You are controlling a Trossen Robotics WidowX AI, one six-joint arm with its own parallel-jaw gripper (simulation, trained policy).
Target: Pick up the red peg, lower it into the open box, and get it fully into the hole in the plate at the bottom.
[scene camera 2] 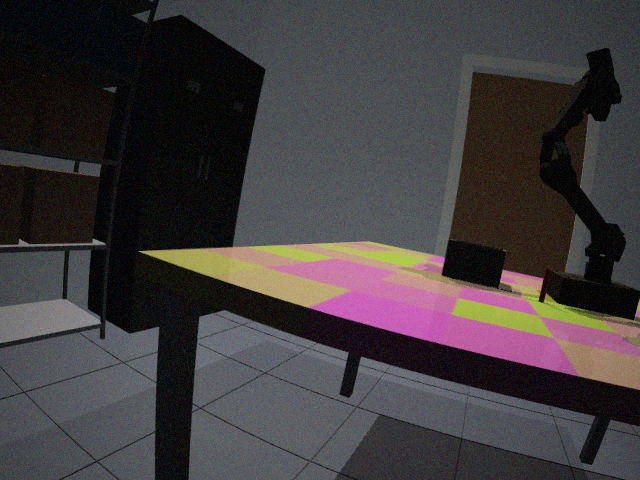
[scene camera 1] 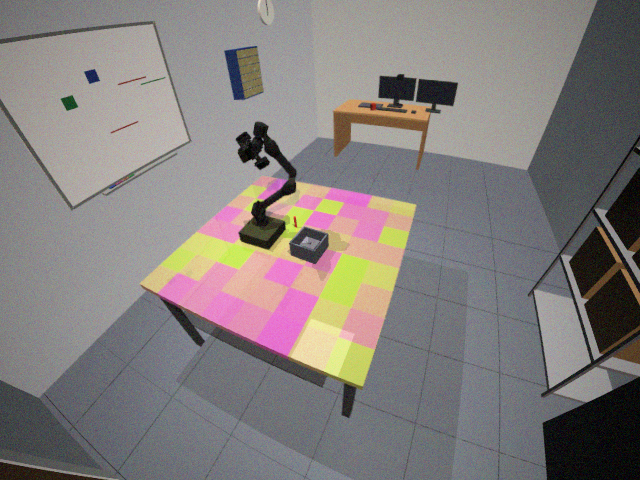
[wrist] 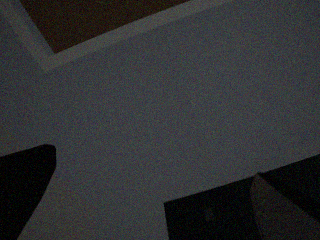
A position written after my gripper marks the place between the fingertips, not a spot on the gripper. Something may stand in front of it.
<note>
In view: my gripper (wrist: 155, 170) and a grey box (scene camera 2: 479, 264).
The grey box also shows in scene camera 1 (scene camera 1: 296, 250). The wrist view does not show the grey box: it is out of frame.
</note>
